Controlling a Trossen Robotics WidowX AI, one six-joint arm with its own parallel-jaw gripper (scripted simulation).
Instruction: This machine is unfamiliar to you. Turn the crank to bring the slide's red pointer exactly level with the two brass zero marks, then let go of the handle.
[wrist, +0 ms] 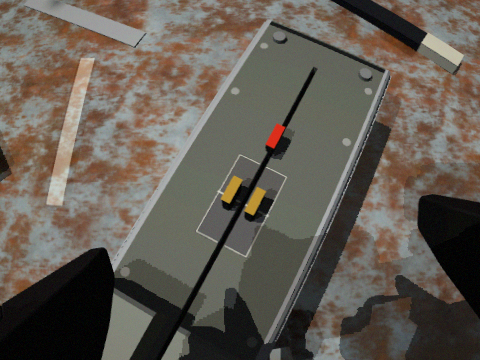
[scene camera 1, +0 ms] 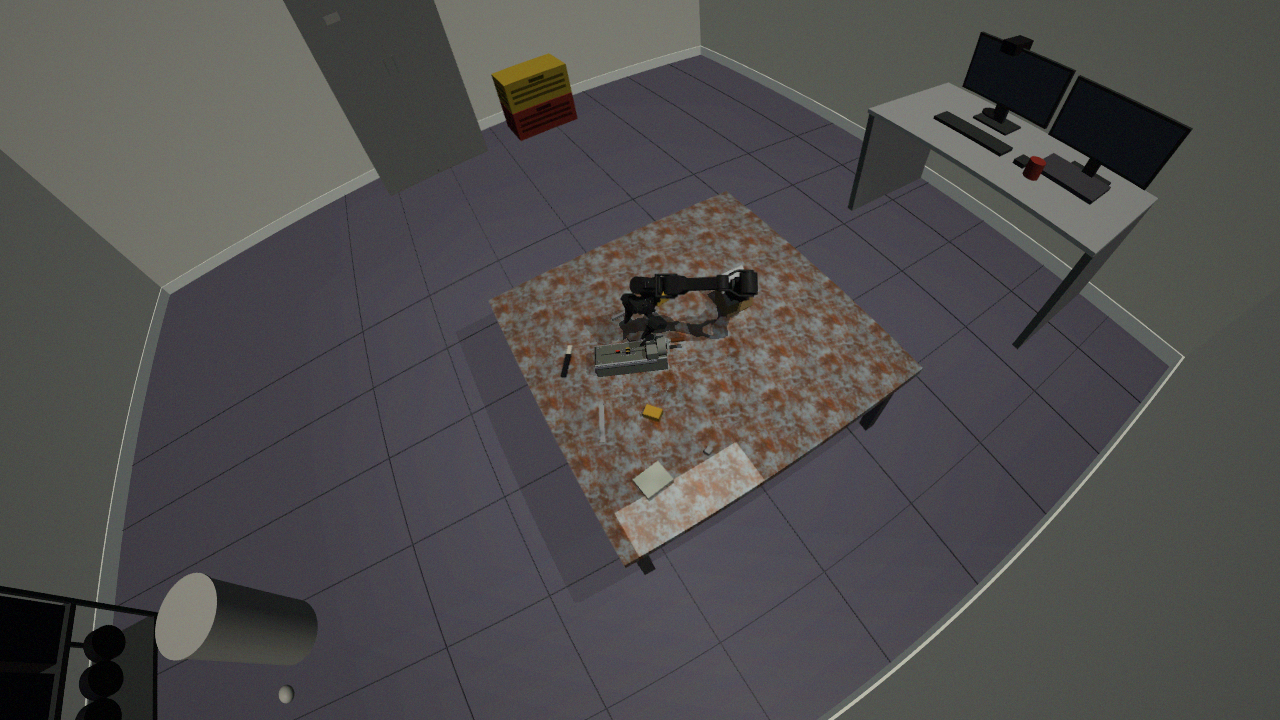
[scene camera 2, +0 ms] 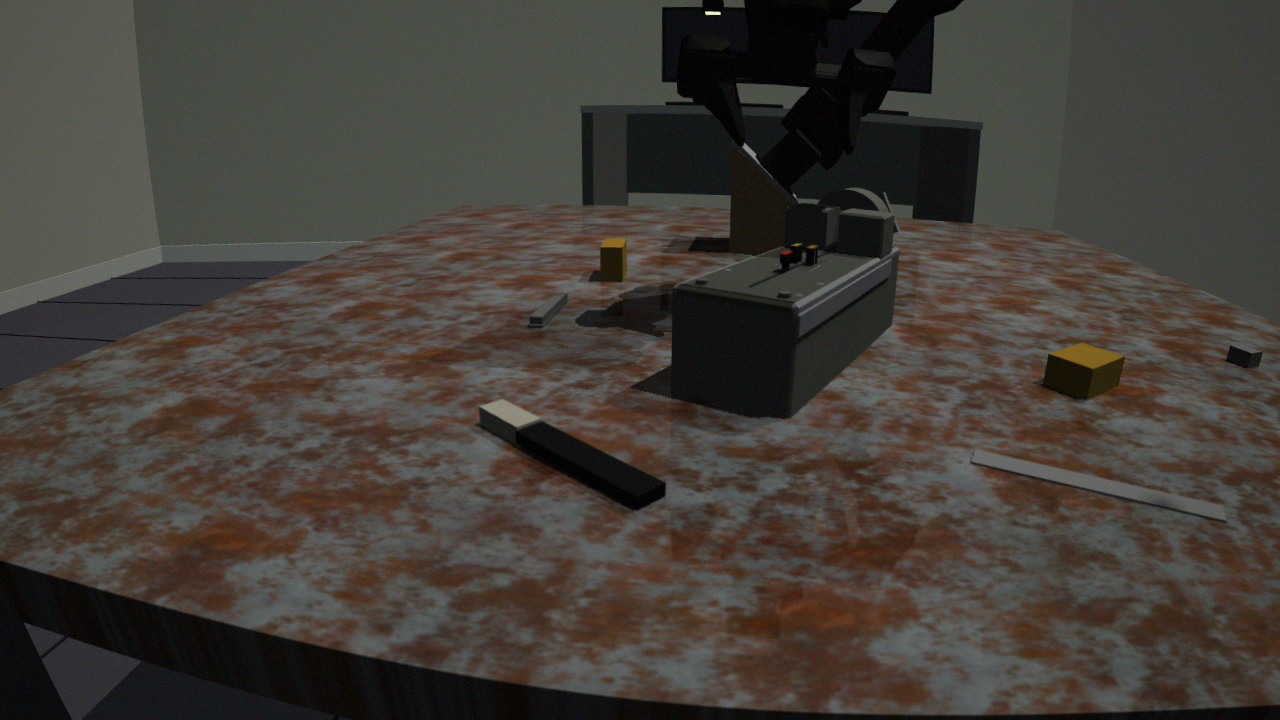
Scene:
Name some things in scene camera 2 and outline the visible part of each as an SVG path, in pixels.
My gripper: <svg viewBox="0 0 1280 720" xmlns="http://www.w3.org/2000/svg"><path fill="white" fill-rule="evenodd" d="M684 37L681 42L678 60L677 93L682 97L692 98L695 104L706 106L724 126L737 146L743 147L745 143L745 129L741 102L737 92L736 77L752 78L752 83L835 89L835 101L838 104L835 113L841 142L845 153L852 155L856 145L860 118L868 115L868 112L874 112L879 109L897 74L891 54L876 50L849 48L842 65L817 63L815 52L818 48L818 40L821 40L821 47L827 48L828 19L847 20L846 18L851 8L851 0L756 1L750 7L746 18L749 33L747 43L749 52L730 51L730 36L689 33Z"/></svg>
A grey strip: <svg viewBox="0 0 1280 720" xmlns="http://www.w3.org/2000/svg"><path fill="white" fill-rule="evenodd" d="M972 456L971 464L978 466L981 465L987 468L994 468L1000 471L1007 471L1034 479L1037 478L1043 481L1227 523L1223 506L1219 504L1156 491L1137 485L1134 486L1115 480L1111 481L1106 478L1103 479L1070 470L1067 471L1040 463L1036 464L1028 460L1024 461L975 449Z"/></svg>

